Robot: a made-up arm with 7 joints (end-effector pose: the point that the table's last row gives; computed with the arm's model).
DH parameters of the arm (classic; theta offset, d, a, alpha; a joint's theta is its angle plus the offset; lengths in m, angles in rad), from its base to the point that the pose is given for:
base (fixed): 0 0.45 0.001 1.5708
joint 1: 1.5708 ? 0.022 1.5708
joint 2: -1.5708 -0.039 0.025 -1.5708
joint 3: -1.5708 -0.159 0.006 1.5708
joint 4: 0 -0.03 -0.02 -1.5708
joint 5: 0 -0.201 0.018 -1.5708
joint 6: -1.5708 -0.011 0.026 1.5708
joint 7: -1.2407 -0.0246 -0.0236 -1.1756
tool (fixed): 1.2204 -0.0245 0 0
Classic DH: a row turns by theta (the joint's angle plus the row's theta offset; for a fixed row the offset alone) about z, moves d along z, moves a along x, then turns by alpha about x.
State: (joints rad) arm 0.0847 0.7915 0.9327 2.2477 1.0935 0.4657 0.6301
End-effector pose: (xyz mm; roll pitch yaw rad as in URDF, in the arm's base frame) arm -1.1 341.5 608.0 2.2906 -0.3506 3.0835
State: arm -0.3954 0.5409 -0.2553 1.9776 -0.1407 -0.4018 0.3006
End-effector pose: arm 112.5 222.9 375.9 1.8443 -0.6438 -3.1022
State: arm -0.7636 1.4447 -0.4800 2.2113 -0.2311 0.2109 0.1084
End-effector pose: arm 74.0 200.6 366.0 0.4185 -0.7008 -2.3661
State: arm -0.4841 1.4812 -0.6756 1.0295 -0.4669 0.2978 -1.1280
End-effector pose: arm 74.9 406.9 331.2 0.5265 0.8303 -2.5099
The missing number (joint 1, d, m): -0.196
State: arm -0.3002 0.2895 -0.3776 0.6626 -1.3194 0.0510 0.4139
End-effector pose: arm -27.0 252.2 134.7 -0.3499 -0.3731 -1.9310
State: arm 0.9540 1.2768 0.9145 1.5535 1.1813 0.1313 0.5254
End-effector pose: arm -148.7 411.3 601.3 2.6911 0.6020 -2.8574
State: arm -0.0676 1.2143 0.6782 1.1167 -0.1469 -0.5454 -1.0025
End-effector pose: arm 64.9 453.7 544.7 2.8605 0.2839 -1.3499
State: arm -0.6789 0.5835 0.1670 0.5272 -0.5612 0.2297 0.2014
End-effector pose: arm -72.4 420.2 214.4 -0.1270 0.1986 -0.8948
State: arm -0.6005 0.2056 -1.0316 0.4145 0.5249 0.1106 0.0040
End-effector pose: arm -122.8 226.9 148.1 -0.6054 -0.1500 -0.6085
